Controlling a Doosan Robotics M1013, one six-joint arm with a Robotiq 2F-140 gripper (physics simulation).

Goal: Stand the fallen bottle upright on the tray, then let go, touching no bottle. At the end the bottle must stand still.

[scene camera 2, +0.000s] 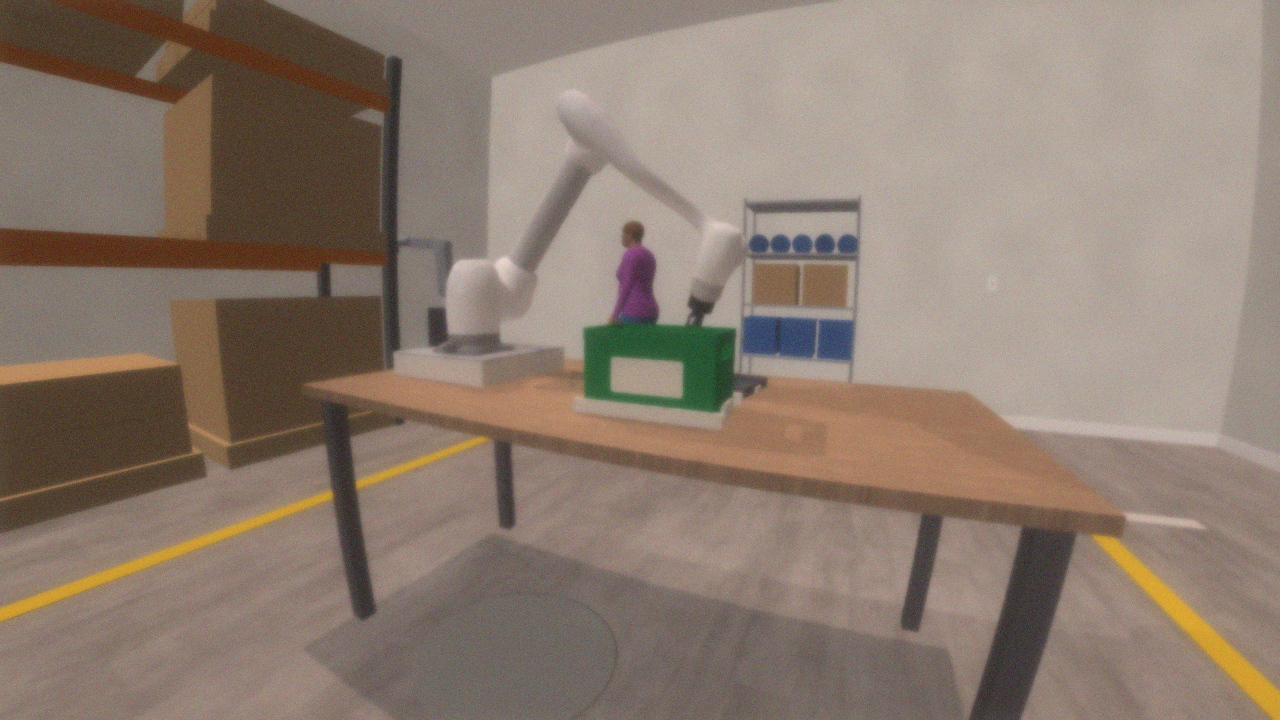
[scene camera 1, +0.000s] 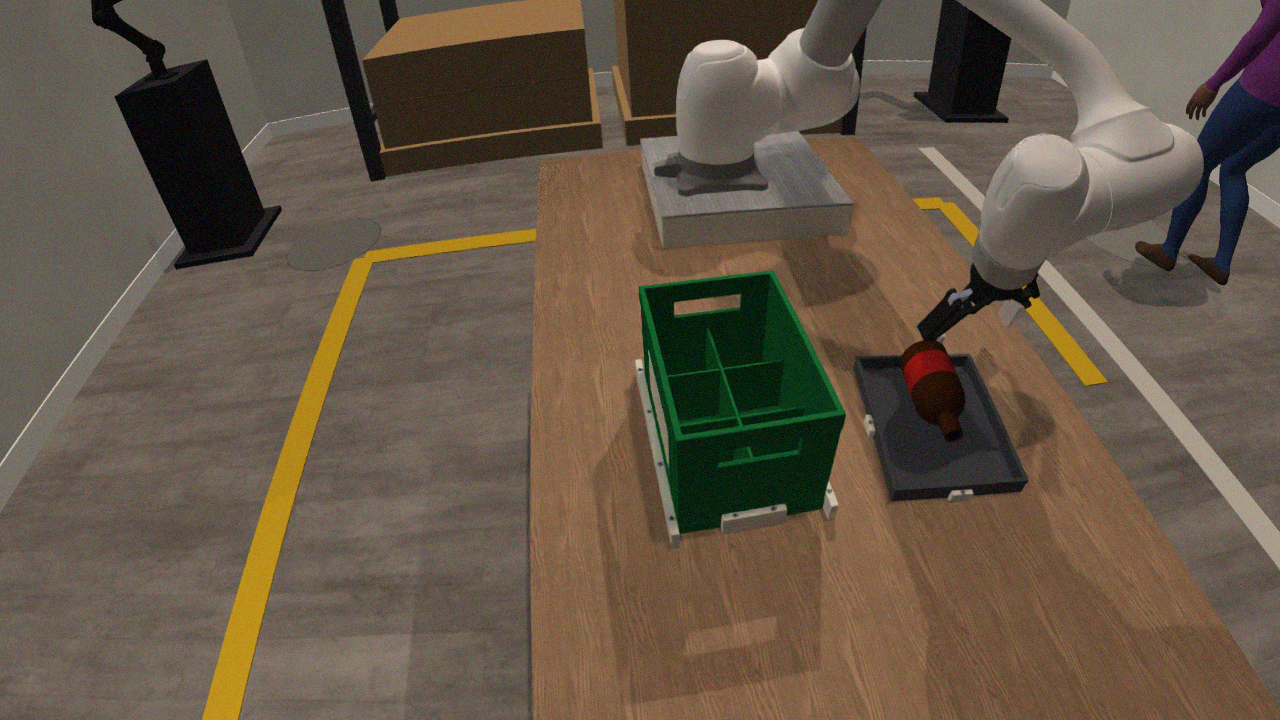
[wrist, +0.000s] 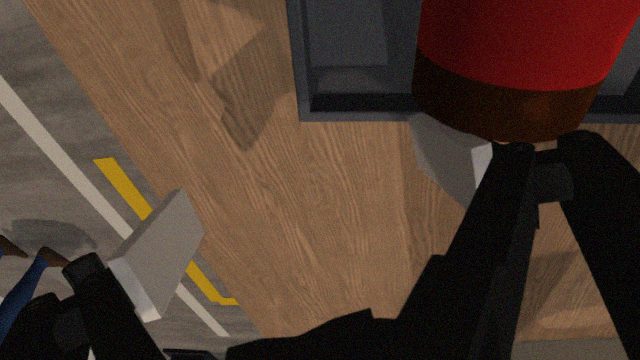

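Observation:
The brown bottle with a red label lies on its side in the dark grey tray. In scene camera 1 its base points to the back and its neck to the front. My gripper is open and empty behind the tray's back edge, at the bottle's base end. In the wrist view the base overlaps the right finger's pad; whether they touch I cannot tell. The other pad is well off to the left. In scene camera 2 the green crate hides the bottle and the fingertips.
An empty green crate with dividers stands left of the tray in scene camera 1, inside white holders. The arm's base plate is at the table's back. A person is beyond the table.

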